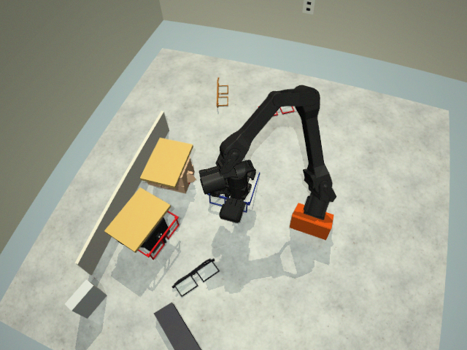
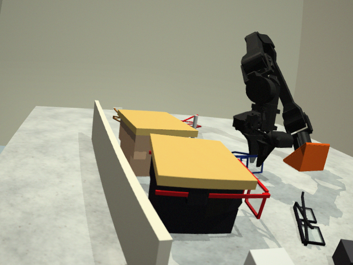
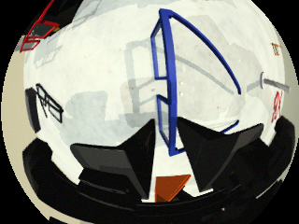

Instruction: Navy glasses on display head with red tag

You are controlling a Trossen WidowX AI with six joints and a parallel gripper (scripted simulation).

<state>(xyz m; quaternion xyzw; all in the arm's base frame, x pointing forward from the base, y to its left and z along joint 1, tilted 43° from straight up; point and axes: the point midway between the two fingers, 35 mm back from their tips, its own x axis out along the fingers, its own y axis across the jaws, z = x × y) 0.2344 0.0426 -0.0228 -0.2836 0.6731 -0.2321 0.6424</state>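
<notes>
My gripper tip is now 80 mm short of the grey post and 240 mm to the left of it. The rest, counted from my gripper tip: black head: 220 mm ahead, 190 mm to the left, 40 mm above; cream board: 360 mm ahead, 90 mm to the left, 30 mm above; tan head: 230 mm ahead, 30 mm to the right, 40 mm above.
</notes>
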